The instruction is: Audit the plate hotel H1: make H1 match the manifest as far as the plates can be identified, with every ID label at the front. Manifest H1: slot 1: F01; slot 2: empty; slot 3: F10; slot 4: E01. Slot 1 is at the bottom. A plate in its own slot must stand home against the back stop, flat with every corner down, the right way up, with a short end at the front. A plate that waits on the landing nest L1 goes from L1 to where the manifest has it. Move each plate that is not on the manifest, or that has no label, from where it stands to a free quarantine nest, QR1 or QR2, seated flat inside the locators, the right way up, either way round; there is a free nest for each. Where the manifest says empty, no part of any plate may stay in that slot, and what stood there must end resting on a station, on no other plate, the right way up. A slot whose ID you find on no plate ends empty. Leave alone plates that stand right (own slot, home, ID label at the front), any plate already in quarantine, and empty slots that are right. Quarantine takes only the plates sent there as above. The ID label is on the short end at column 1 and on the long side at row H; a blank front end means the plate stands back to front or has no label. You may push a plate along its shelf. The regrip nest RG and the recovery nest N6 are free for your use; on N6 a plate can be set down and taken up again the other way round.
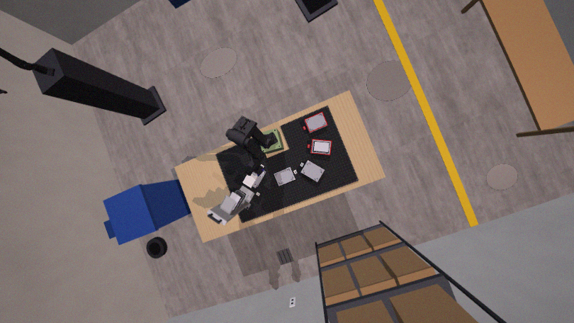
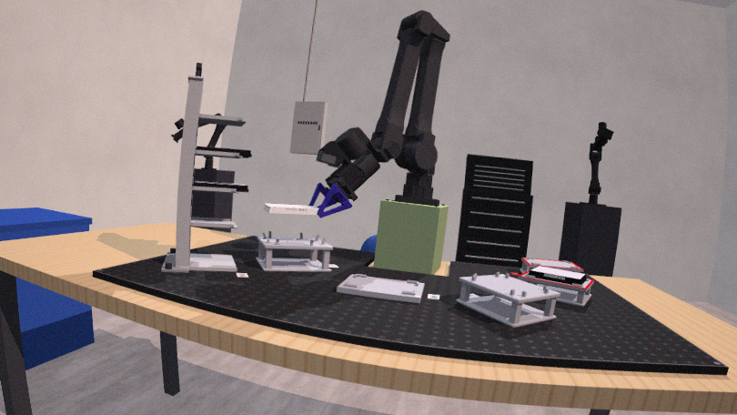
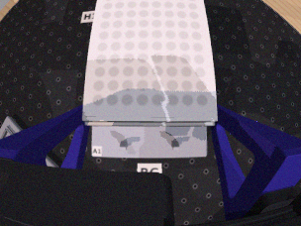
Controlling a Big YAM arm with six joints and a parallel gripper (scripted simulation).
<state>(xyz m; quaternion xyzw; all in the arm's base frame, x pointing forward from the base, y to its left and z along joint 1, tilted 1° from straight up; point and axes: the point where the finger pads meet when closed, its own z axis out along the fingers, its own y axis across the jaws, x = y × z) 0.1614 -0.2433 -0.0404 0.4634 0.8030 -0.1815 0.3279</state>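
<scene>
The white well plate lies 30 mm ahead of my hand and 50 mm to the right of it. From my hand the other things lie so: RG label (30 mm behind, 50 mm to the left, 140 mm below); then H1 tag (180 mm ahead, 110 mm to the right, 140 mm below); then regrip nest RG (30 mm ahead, 40 mm to the right, 80 mm below).
</scene>
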